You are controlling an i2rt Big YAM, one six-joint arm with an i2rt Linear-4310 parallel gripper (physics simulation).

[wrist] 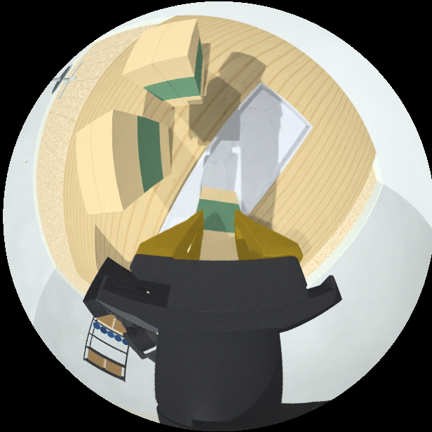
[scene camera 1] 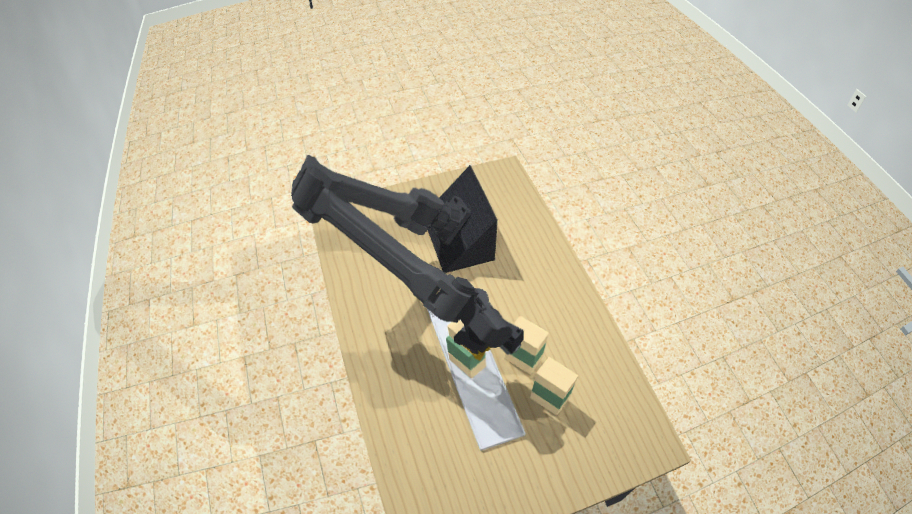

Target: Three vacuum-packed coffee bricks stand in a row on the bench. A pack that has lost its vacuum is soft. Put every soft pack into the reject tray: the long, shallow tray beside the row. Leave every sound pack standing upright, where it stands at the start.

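Places are measured from the arm's base along level axes (x right, y back, z down), in centimetres.
Where they show: gripper, between the fingertips: (scene camera 1: 481, 354); arm's base, origin of its link: (scene camera 1: 453, 220).
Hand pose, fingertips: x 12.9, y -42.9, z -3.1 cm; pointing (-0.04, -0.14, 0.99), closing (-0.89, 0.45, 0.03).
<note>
Each offset is from my fingertips to the top centre of the thing. Level surfaces: height alone.
My gripper (wrist: 218, 215) is shut on a beige coffee brick with a green band {dx +1.8, dy +4.7, dz -4.4 cm} (scene camera 1: 464, 355) (wrist: 218, 215), held over the near-arm part of the reject tray. The long, shallow white reject tray {dx +1.0, dy +2.3, dz +9.4 cm} (scene camera 1: 494, 430) (wrist: 272, 150) lies beside the row. Whether the held brick touches the tray cannot be told. A second coffee brick {dx -11.6, dy -1.0, dz -3.2 cm} (scene camera 1: 531, 338) (wrist: 125, 155) stands upright beside the tray, partly behind the gripper in the scene view. A third coffee brick {dx -12.0, dy -13.5, dz -3.2 cm} (scene camera 1: 554, 385) (wrist: 167, 60) stands upright farther from the arm's base. Softness cannot be told from these views.
The wooden bench {dz +10.9 cm} (scene camera 1: 593, 446) (wrist: 320, 150) carries everything. The black wedge-shaped arm mount (scene camera 1: 478, 223) stands at its back. The two standing bricks are close together, right of the tray in the scene view. A shelf rack with boxes shows at the lower left of the wrist view.
</note>
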